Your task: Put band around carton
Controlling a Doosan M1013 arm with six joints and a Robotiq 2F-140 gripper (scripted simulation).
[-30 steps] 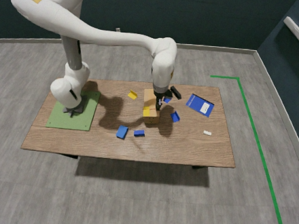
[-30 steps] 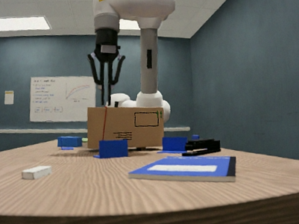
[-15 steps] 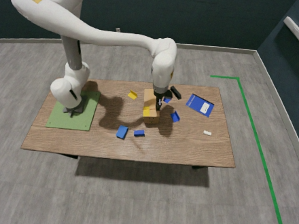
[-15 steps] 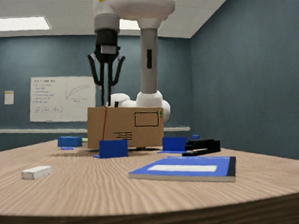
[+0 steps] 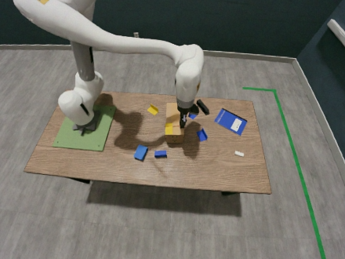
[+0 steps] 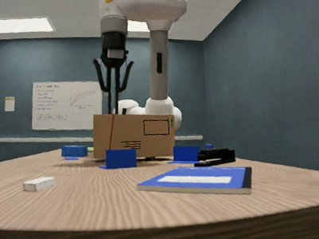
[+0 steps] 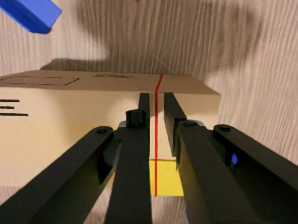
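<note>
Now: hand 10 cm above the brown carton, 6 cm to the right of it and 5 cm past it. The rest, counted from my hand: white eraser (41 cm ahead, 17 cm below, 13 cm to the right).
</note>
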